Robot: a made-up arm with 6 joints. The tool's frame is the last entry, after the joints. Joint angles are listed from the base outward.
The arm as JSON. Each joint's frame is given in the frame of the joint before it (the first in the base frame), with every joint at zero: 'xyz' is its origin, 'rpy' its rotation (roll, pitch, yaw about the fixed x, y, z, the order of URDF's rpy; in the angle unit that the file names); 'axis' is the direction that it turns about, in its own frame. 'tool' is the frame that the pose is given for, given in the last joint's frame.
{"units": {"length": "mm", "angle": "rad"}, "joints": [
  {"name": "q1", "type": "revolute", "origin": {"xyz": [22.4, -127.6, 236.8], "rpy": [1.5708, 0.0, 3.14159]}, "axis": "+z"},
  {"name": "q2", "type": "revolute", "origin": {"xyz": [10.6, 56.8, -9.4], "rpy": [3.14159, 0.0, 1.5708]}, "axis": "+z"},
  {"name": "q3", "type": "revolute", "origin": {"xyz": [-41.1, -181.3, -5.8], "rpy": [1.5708, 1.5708, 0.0]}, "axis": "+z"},
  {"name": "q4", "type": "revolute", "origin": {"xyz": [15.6, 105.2, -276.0], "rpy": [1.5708, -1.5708, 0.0]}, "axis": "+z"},
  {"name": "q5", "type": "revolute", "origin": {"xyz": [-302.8, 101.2, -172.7], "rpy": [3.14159, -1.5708, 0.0]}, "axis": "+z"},
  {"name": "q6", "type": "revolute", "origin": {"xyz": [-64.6, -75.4, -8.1], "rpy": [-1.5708, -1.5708, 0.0]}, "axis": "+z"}
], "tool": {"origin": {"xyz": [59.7, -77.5, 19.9], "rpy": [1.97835, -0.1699, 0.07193]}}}
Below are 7 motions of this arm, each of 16 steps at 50 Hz.
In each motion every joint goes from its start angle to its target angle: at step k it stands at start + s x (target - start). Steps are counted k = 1, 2, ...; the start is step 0. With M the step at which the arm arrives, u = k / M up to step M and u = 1 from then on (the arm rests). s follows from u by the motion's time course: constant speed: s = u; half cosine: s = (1 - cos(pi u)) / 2; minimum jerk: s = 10 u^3 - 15 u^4 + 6 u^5.
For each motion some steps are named. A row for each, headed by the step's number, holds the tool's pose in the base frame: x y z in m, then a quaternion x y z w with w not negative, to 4 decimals.
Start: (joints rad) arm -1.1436 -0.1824 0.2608 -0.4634 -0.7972 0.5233
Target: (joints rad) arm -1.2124 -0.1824 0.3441 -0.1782 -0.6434 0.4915
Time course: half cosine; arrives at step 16
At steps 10, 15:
10: -0.4378 -0.3661 0.1621 -0.0394 -0.2426 0.0817 0.9659
15: -0.4411 -0.3635 0.1437 0.0122 -0.2430 0.0801 0.9666

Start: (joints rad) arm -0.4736 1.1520 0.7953 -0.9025 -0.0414 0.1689
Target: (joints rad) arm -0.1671 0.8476 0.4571 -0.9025 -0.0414 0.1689
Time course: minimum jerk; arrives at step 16
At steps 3, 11, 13, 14, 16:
3: -0.0740 -0.6091 0.1573 -0.0716 -0.5253 0.6650 0.5260
11: -0.2204 -0.5656 0.2575 0.0038 -0.3575 0.6051 0.7113
13: -0.2366 -0.5551 0.2857 0.0136 -0.3225 0.5941 0.7368
14: -0.2401 -0.5524 0.2931 0.0159 -0.3135 0.5913 0.7428
16: -0.2418 -0.5510 0.2967 0.0171 -0.3090 0.5900 0.7458

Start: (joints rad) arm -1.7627 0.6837 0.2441 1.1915 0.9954 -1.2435
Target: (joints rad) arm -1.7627 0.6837 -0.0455 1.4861 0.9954 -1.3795
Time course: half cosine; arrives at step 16
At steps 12, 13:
12: 0.0974 0.2248 -0.2368 -0.4620 0.6443 0.2044 0.5742
13: 0.0967 0.2363 -0.2272 -0.4540 0.6393 0.2164 0.5816

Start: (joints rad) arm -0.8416 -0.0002 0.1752 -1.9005 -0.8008 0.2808
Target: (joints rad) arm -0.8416 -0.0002 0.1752 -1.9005 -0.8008 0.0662
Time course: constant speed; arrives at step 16
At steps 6, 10, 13, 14, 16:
6: -0.2524 -0.3925 0.5043 -0.4855 -0.3534 0.6342 0.4870
10: -0.2548 -0.3971 0.5044 -0.4758 -0.3629 0.6493 0.4694
13: -0.2564 -0.4007 0.5046 -0.4684 -0.3698 0.6603 0.4560
14: -0.2569 -0.4019 0.5046 -0.4658 -0.3721 0.6639 0.4514
16: -0.2579 -0.4043 0.5048 -0.4607 -0.3766 0.6710 0.4424

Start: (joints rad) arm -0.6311 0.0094 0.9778 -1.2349 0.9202 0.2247
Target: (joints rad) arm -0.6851 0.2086 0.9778 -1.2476 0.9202 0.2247
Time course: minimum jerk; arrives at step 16
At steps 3, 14, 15, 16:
3: 0.0831 -0.5476 0.2249 0.3881 0.0478 0.8624 0.3214
14: 0.0914 -0.5466 0.2519 0.2782 0.0108 0.9043 0.3237
15: 0.0915 -0.5466 0.2524 0.2765 0.0103 0.9048 0.3237
16: 0.0915 -0.5466 0.2524 0.2762 0.0102 0.9049 0.3237

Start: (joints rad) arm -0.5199 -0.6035 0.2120 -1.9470 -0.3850 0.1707
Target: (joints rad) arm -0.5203 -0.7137 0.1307 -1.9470 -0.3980 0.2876
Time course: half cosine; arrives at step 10
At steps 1, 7, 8, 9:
1: 0.1028 -0.3834 0.6063 -0.0154 0.0345 0.8420 0.5382
7: 0.1305 -0.3529 0.6049 -0.0311 0.1073 0.8314 0.5444
8: 0.1345 -0.3485 0.6043 -0.0335 0.1177 0.8297 0.5446
9: 0.1371 -0.3457 0.6038 -0.0351 0.1244 0.8287 0.5446

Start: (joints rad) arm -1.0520 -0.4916 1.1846 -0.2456 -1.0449 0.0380
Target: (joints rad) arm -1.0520 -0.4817 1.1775 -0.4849 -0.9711 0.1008
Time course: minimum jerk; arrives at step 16
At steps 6, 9, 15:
6: -0.3313 -0.5259 0.1184 0.2059 -0.3093 0.2383 0.8973
9: -0.3116 -0.5354 0.1074 0.2026 -0.3281 0.2651 0.8838
15: -0.2882 -0.5454 0.0977 0.1974 -0.3478 0.2955 0.8676

